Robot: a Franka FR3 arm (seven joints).
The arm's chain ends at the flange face. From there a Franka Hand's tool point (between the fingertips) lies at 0.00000 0.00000 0.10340 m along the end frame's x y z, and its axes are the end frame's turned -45 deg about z.
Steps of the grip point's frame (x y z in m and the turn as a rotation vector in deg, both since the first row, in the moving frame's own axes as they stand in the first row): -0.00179, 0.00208, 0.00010, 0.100, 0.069, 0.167; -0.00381, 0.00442, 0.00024, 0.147, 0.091, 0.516; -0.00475, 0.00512, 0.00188, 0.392, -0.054, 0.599; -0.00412, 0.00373, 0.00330, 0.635, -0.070, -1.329; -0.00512, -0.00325, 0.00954, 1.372, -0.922, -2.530; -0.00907, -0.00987, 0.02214, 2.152, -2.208, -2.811; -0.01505, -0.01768, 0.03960, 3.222, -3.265, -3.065
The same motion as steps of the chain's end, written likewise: 0.00024, 0.00295, 0.00010, 0.120, -0.022, 0.167; 0.00050, 0.00612, 0.00024, 0.168, -0.040, 0.516; 0.00083, 0.00741, 0.00188, 0.239, -0.315, 0.599; 0.00063, 0.00626, 0.00331, 0.400, -0.499, -1.329; -0.00298, 0.00183, 0.00958, 0.318, -1.622, -2.530; -0.00784, -0.00077, 0.02229, -0.040, -3.083, -2.811; -0.01488, -0.00214, 0.03993, -0.030, -4.587, -3.065
